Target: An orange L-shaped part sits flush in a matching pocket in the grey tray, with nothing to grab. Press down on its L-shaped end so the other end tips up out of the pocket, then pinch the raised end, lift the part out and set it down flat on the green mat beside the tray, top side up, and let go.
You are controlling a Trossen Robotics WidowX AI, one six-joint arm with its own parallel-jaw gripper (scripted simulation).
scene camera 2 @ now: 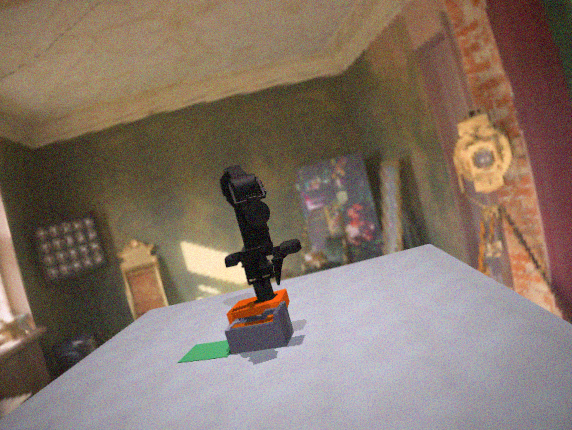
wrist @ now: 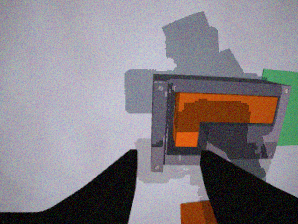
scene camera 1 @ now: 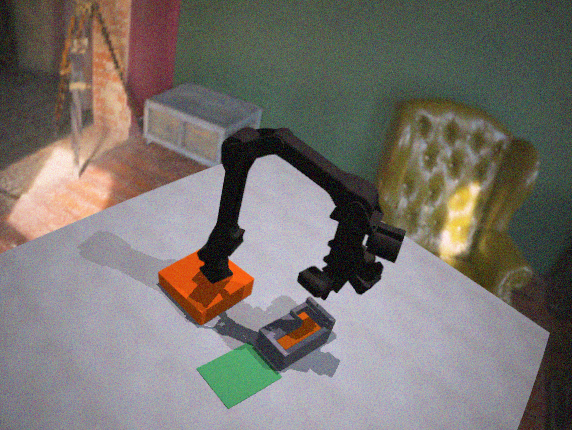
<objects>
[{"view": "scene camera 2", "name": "my gripper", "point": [271, 286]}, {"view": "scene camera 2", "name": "green mat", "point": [205, 351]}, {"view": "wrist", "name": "my gripper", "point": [169, 157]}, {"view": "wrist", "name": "orange L-shaped part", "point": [191, 107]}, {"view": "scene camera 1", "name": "my gripper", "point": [329, 295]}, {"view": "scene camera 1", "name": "green mat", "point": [242, 372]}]
</objects>
